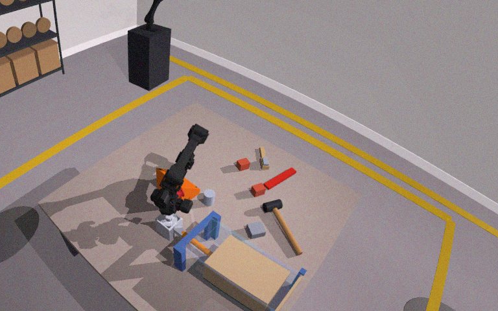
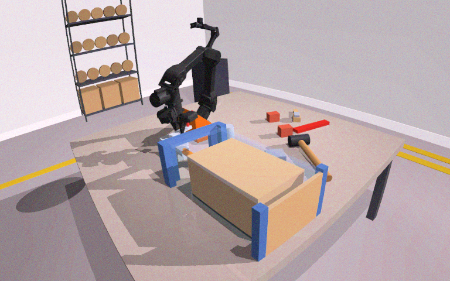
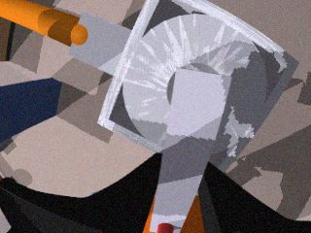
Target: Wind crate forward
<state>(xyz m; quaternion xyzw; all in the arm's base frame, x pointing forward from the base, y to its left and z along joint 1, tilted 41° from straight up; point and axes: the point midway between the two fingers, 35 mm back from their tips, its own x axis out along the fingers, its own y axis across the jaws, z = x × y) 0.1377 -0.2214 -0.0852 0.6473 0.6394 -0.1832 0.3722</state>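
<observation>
The winch handle is 20 mm to the left of my gripper tip and 20 mm above it. Also, from my gripper tip: red knob: 50 mm to the left, 50 mm above, 10 mm behind; then grey hand winch: 60 mm below, 50 mm to the right, 10 mm behind; then blue steel frame: 170 mm ahead, 60 mm to the right, 20 mm above.
</observation>
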